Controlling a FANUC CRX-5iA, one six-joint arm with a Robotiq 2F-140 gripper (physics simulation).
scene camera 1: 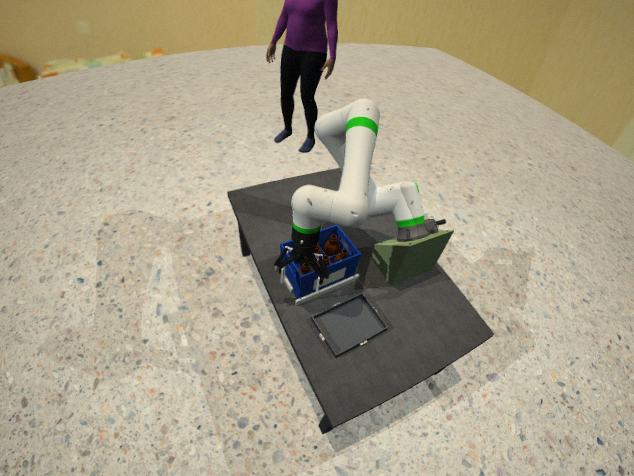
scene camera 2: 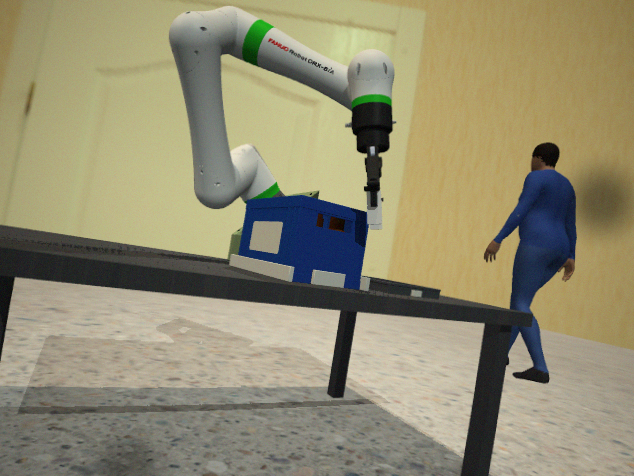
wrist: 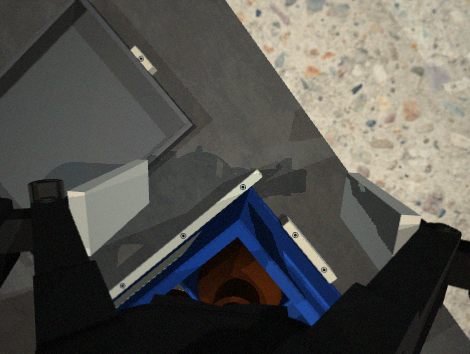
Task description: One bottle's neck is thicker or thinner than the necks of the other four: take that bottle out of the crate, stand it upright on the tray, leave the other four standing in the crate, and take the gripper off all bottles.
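Places are measured from the arm's base along level axes (x back, y right, z up), in centimetres.
Pixels of known places: gripper, between the fingertips: (scene camera 1: 299, 284) (scene camera 2: 375, 226) (wrist: 243, 188); arm's base, origin of its link: (scene camera 1: 413, 237).
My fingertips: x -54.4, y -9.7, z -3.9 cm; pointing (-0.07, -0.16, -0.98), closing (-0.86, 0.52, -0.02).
For each thing: its top centre in the pictures, then the offset to it from my fingertips. Level surfaces: height alone.
- blue crate, centre of its top: (scene camera 2: 305, 205) (scene camera 1: 320, 248) dy +13.2, dx +12.1, dz +3.0 cm
- larger-looking bottle, centre of its top: (scene camera 1: 333, 236) dy +19.5, dx +20.1, dz +1.8 cm
- dark tray, centre of its top: (wrist: 55, 133) (scene camera 2: 382, 279) (scene camera 1: 350, 321) dy -14.3, dx +17.5, dz -12.0 cm
- table, height of its surface: dz -14.6 cm
The blue crate (scene camera 1: 353, 266) (scene camera 2: 297, 240) (wrist: 210, 252) stands on the table with several brown bottles upright in it. One bottle (scene camera 1: 305, 267) (wrist: 240, 280) stands in the crate's corner compartment, below my gripper (scene camera 1: 300, 276) (scene camera 2: 374, 217) (wrist: 243, 188). The gripper is wide open and points down, its pale pads on either side of that corner, with no bottle between them. A larger-looking bottle (scene camera 1: 332, 245) shows farther back. The arm and gripper partly hide the bottles, so I cannot tell which neck differs. The dark tray (scene camera 1: 353, 325) (scene camera 2: 430, 292) (wrist: 75, 115) holds no bottle.
White strips (scene camera 1: 327, 290) (scene camera 2: 262, 266) (wrist: 183, 235) lie along the crate's foot. The green arm base (scene camera 1: 417, 258) stands on the table (scene camera 1: 409, 358) to the right of the crate. A person in purple (scene camera 1: 309, 25) and a person in blue (scene camera 2: 545, 220) stand away from the table.
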